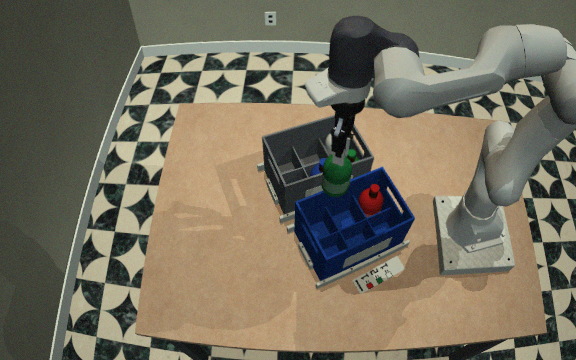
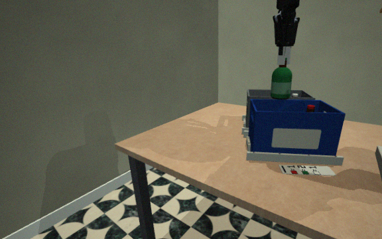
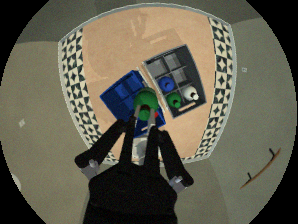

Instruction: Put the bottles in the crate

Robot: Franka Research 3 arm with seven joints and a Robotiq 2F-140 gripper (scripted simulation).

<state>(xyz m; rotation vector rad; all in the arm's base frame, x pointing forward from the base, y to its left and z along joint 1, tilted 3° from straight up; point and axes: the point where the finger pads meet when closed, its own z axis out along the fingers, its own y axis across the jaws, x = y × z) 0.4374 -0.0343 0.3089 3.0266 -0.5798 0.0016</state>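
The blue crate is 26 cm below my hand, 7 cm to the left of it and 6 cm behind it. Round my hand: red bottle: 26 cm below, 11 cm behind, 1 cm to the right; then grey crate: 26 cm below, 14 cm to the right, 4 cm ahead; then blue bottle: 26 cm below, 9 cm to the right, 3 cm ahead.
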